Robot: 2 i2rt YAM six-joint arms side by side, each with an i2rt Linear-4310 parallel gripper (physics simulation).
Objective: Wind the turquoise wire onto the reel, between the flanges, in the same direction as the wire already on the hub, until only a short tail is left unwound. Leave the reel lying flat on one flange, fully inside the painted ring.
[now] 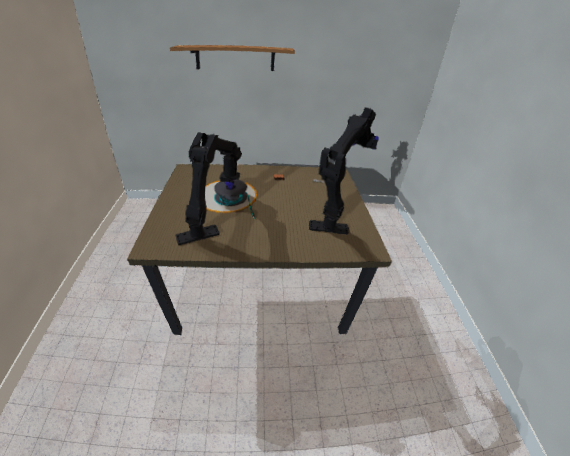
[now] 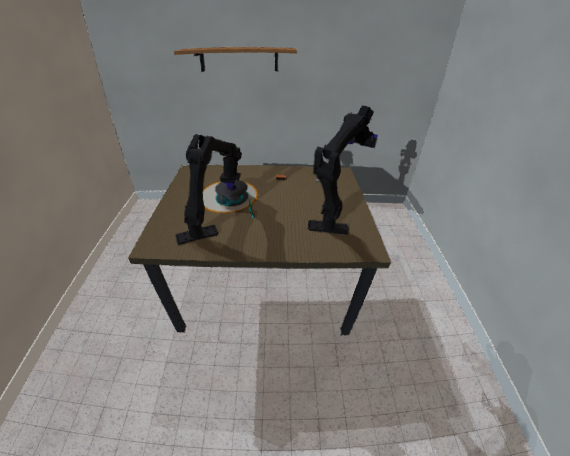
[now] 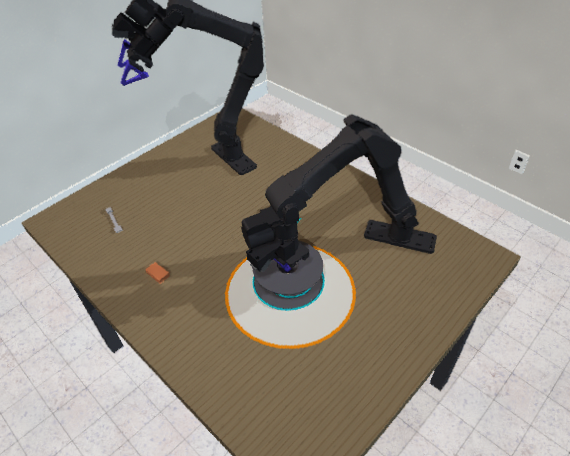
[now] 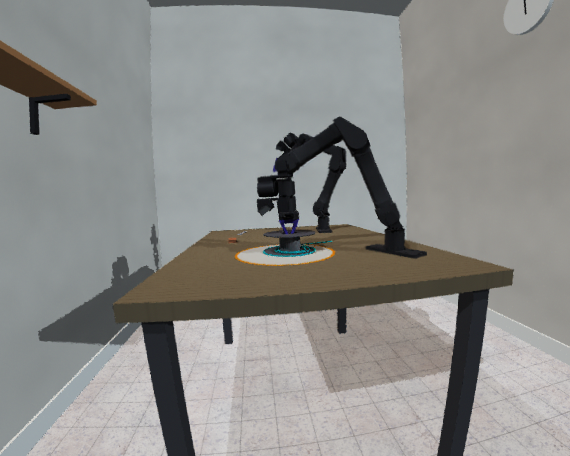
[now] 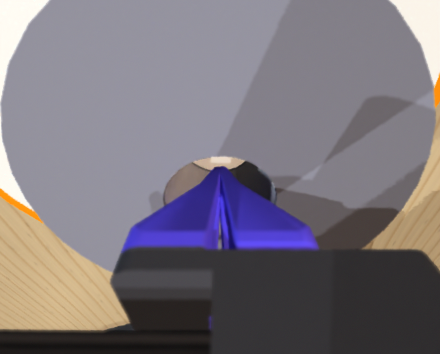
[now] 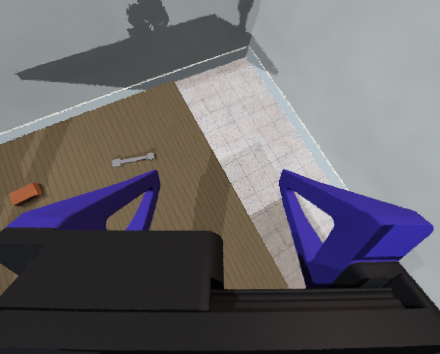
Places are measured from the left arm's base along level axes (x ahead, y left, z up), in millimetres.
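Pixels of known places: left gripper, between the fingertips: [image 1: 230, 190] [image 2: 231, 191] [image 3: 288, 270] [image 4: 289, 239] [image 5: 219, 176]; right gripper, between the fingertips: [image 1: 363, 145] [image 2: 363, 144] [image 3: 120, 75] [image 4: 276, 171] [image 6: 219, 176]; left arm's base, origin of its link: [image 1: 197, 235] [image 2: 196, 235] [image 3: 400, 237] [image 4: 394, 251]; right arm's base, origin of its link: [image 1: 328, 227] [image 2: 327, 227] [image 3: 233, 157] [image 4: 323, 230].
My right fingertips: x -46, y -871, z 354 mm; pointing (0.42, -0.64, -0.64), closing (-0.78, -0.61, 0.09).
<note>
Ahead of a thing's pixels: the offset from my right fingertips to its top centre. "*": to the spot under its first point. Level surfaces: height alone.
The dark grey reel {289 mm down, 297 mm ahead, 620 mm left} [image 1: 240, 191] [image 2: 241, 191] [image 3: 287, 285] [image 4: 272, 234] [image 5: 125, 100] lies flat on one flange inside the painted ring [image 1: 257, 194] [image 3: 291, 346] [image 4: 286, 264]. Turquoise wire {* 352 mm down, 383 mm ahead, 648 mm left} [image 3: 287, 308] [image 4: 300, 252] shows around the hub and along the lower flange's rim; its tail {* 350 mm down, 127 mm ahead, 563 mm left} [image 1: 251, 210] [image 2: 251, 210] [image 4: 320, 242] lies on the table beyond the ring. My left gripper [image 3: 288, 268] [image 4: 289, 233] [image 5: 219, 176] is shut, fingers together, tips at the hole in the upper flange, with nothing seen between them. My right gripper [image 3: 121, 75] [image 6: 219, 176] is open, high above the table. The reel's far side is hidden.
An orange block {339 mm down, 393 mm ahead, 272 mm left} [image 1: 279, 176] [image 3: 157, 272] [image 6: 26, 194] and a grey bone-shaped piece {347 mm down, 252 mm ahead, 29 mm left} [image 3: 114, 220] [image 6: 134, 159] lie on the table {354 mm down} [image 3: 325, 390]. A wooden shelf [image 1: 232, 48] [image 2: 235, 50] hangs on the wall behind.
</note>
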